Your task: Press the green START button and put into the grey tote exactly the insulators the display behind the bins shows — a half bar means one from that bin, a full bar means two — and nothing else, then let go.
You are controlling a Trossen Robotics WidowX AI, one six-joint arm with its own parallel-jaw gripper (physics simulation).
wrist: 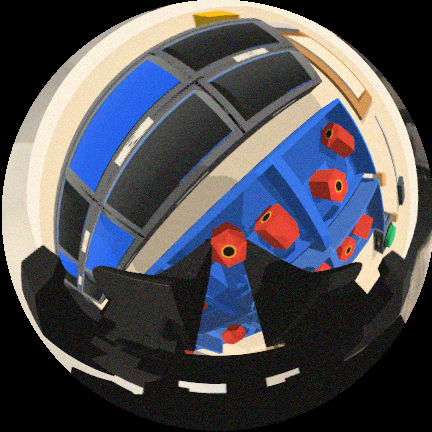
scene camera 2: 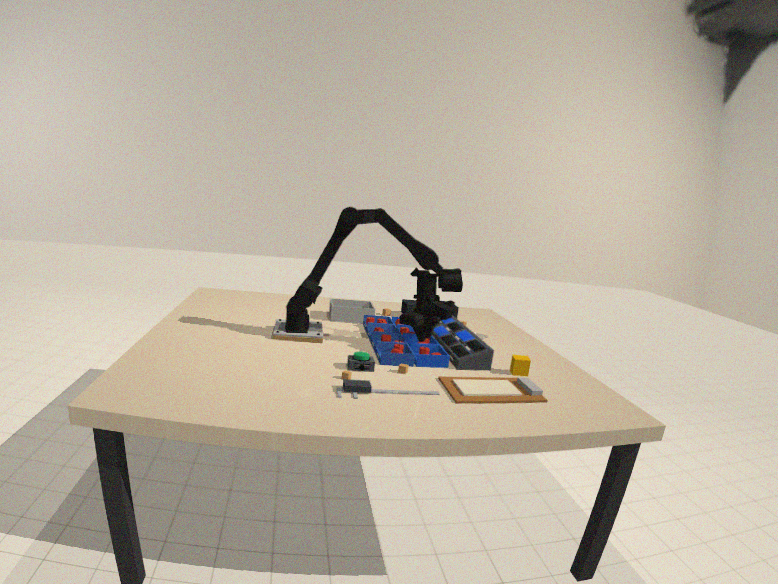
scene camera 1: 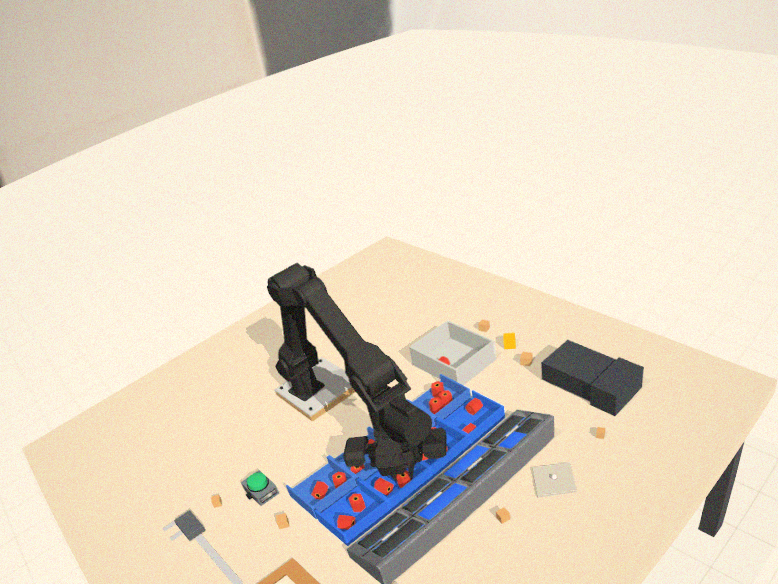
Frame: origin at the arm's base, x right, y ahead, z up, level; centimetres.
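Seen in the pictures: gripper, fingertip midpoint: (wrist: 226, 244) (scene camera 2: 424, 343) (scene camera 1: 404, 479); arm's base at its link origin: (scene camera 2: 296, 329) (scene camera 1: 306, 388).
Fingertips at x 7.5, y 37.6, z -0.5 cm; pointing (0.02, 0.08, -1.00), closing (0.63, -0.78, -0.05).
Offsets run from my fingertips to a thing's top centre. "spot": to the spot under its first point.
My gripper (scene camera 1: 402, 472) (scene camera 2: 424, 338) (wrist: 226, 244) is low in the blue bins @(dy -2.4, dx +11.7, dz +1.7 cm) (scene camera 1: 334, 526) (scene camera 2: 431, 361) (wrist: 296, 192), its fingers closed around a red insulator @(dy +0.1, dx +0.1, dz +1.5 cm) (wrist: 228, 239) whose hole faces the wrist camera. Another red insulator @(dy -1.9, dx +3.7, dz +1.3 cm) (wrist: 278, 227) lies beside the fingers in the same bin. The grey tote @(dy -16.2, dx -35.0, dz +3.7 cm) (scene camera 1: 433, 363) (scene camera 2: 350, 310) stands beyond the bins' far end, with a red insulator @(dy -16.7, dx -31.4, dz +1.3 cm) (scene camera 1: 444, 360) showing in it. The green START button @(dy -22.7, dx +18.8, dz +2.3 cm) (scene camera 1: 257, 480) (scene camera 2: 361, 355) (wrist: 390, 235) is near the bins' other end. The display (scene camera 1: 478, 507) (scene camera 2: 475, 360) shows blue panels @(dy +12.1, dx +2.1, dz +4.6 cm) (scene camera 1: 443, 501) (wrist: 122, 117) among dark ones.
A black two-part block @(dy +15.6, dx -43.8, dz +3.9 cm) (scene camera 1: 584, 372) is right of the tote. Small wooden cubes (scene camera 1: 525, 358) (scene camera 2: 402, 369) lie around. A caliper @(dy -19.4, dx +36.8, dz +0.2 cm) (scene camera 1: 190, 525) (scene camera 2: 356, 386) and a wood-framed board @(spot: dy -5.2, dx +35.6, dz -1.5 cm) (scene camera 2: 447, 391) (wrist: 367, 106) lie beyond the button end. A pale square plate @(dy +23.4, dx -16.2, dz -1.1 cm) (scene camera 1: 553, 487) lies behind the display.
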